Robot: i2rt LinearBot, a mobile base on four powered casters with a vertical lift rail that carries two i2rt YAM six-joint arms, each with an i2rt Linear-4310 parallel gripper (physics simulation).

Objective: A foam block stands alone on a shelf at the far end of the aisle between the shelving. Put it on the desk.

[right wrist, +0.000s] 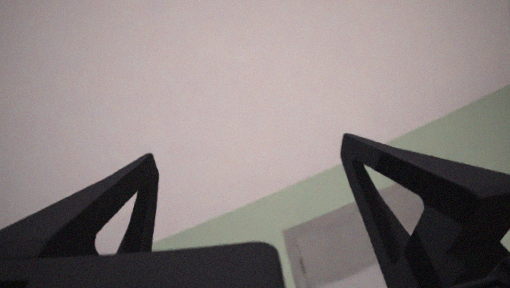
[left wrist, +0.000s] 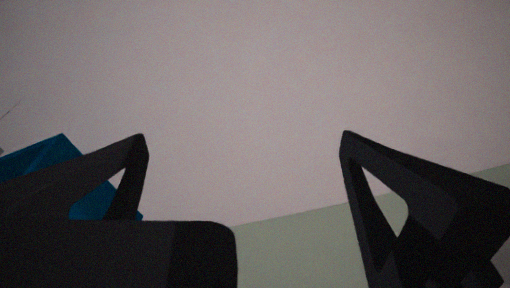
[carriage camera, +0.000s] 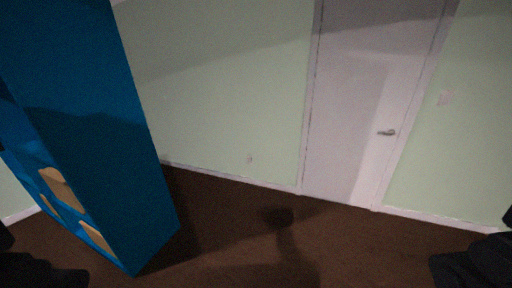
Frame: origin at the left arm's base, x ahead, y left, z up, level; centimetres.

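Seen in the pictures: left gripper, between the fingertips: (left wrist: 243,143); right gripper, between the fingertips: (right wrist: 250,153).
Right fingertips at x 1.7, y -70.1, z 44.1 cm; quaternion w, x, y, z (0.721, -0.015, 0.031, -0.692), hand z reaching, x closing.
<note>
A point is followed by its place in that frame.
My left gripper (left wrist: 243,143) {x 2.1, y 0.5, z 43.6 cm} is open and empty, its two dark fingers wide apart against the pale ceiling in the left wrist view. My right gripper (right wrist: 250,153) {x 1.7, y -70.1, z 44.1 cm} is open and empty too, pointing up at the ceiling in the right wrist view. A tall blue shelving unit (carriage camera: 125,165) {x 70.9, y 52.7, z -3.6 cm} stands at the left in the carriage view, its side panel toward me; its top also shows behind the left finger in the left wrist view (left wrist: 52,150) {x 49.4, y 61.4, z 94.0 cm}. The foam block and the desk do not show in any view.
Tan boxes (carriage camera: 64,190) {x 62.5, y 91.7, z -16.3 cm} (carriage camera: 97,239) {x 63.4, y 93.9, z -66.1 cm} sit on the low shelves of the blue unit. A pale door (carriage camera: 350,115) {x 117.2, y -126.1, z 16.6 cm} with a lever handle (carriage camera: 386,132) {x 101.9, y -151.6, z 3.7 cm} is in the green wall (carriage camera: 215,100) {x 174.9, y 14.0, z 29.7 cm} ahead. The brown floor (carriage camera: 235,240) {x 75.0, y -13.8, z -89.1 cm} lies between the unit and the wall.
</note>
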